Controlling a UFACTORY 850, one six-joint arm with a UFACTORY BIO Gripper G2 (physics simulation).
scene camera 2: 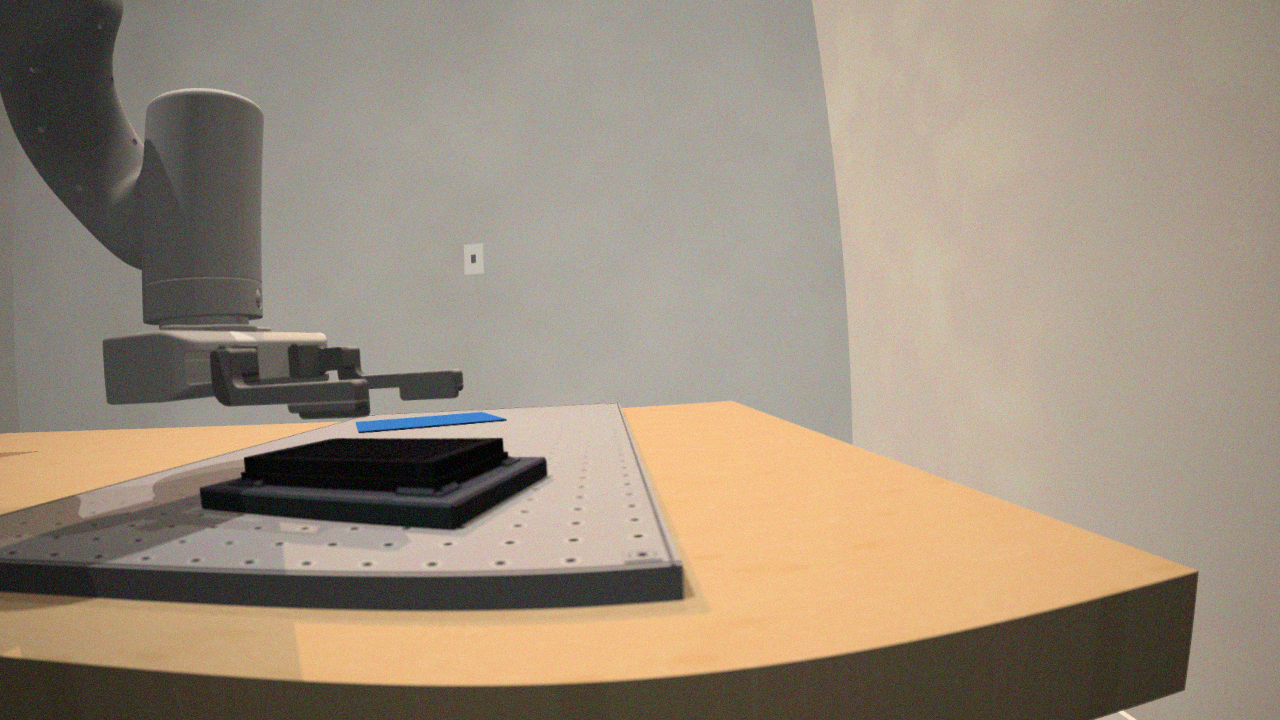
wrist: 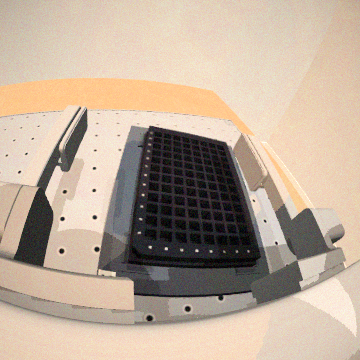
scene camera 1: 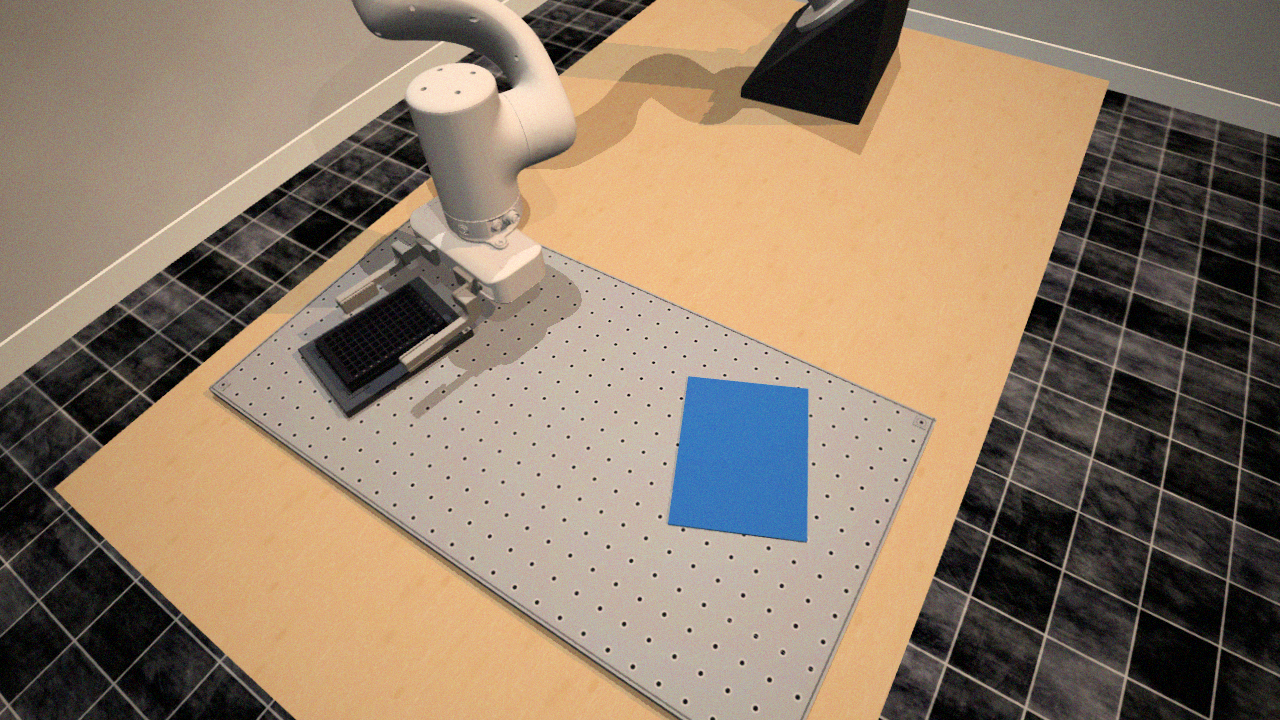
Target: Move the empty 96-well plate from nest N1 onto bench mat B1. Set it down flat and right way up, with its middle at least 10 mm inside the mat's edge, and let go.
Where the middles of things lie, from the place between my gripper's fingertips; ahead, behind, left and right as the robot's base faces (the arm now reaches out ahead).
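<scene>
From my hand: black 96-well plate [scene camera 2: 364,464], 2 cm to the right, 2 cm behind, 4 cm below. Dark grey nest N1 [scene camera 2: 481,493], 2 cm behind my hand, 2 cm to the right, 5 cm below. Blue bench mat B1 [scene camera 1: 742,466], 9 cm behind my hand, 39 cm to the left, 6 cm below. Going by their middles, of the things named here, farthest from my hand: the blue bench mat B1.
</scene>
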